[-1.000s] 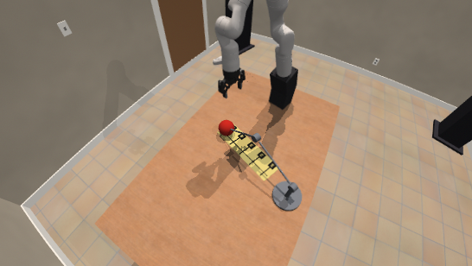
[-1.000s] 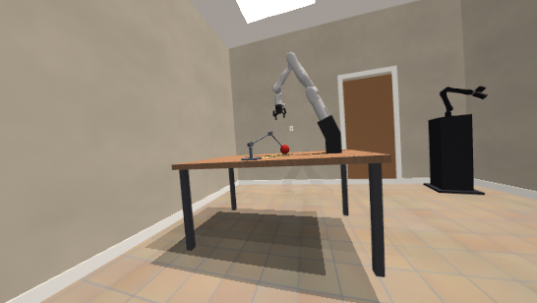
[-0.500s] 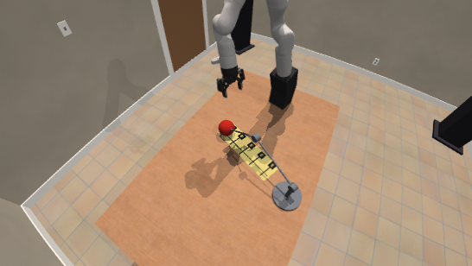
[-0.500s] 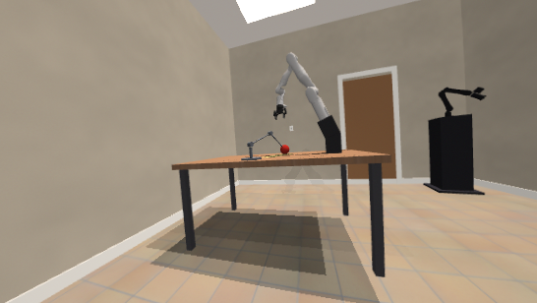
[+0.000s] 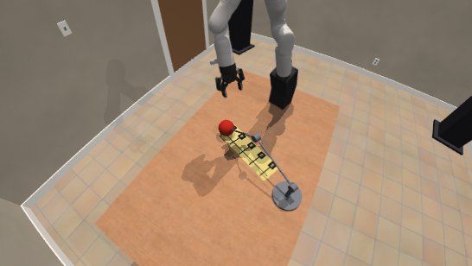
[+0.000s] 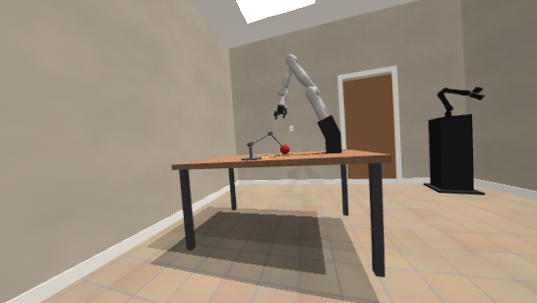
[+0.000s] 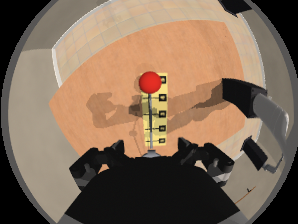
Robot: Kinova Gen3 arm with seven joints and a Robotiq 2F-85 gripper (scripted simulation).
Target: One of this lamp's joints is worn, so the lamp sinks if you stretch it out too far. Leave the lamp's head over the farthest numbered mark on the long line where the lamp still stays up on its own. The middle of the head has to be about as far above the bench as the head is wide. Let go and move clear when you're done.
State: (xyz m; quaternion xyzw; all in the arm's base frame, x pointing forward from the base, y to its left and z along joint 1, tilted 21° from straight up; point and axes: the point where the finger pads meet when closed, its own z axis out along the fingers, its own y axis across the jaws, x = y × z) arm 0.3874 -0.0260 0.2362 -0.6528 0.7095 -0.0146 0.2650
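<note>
Now: the yellow numbered strip 10 mm behind my hand, 110 mm to the left of it and 380 mm below it. Round my hand: grey round base 80 mm ahead, 460 mm to the left, 350 mm below.
</note>
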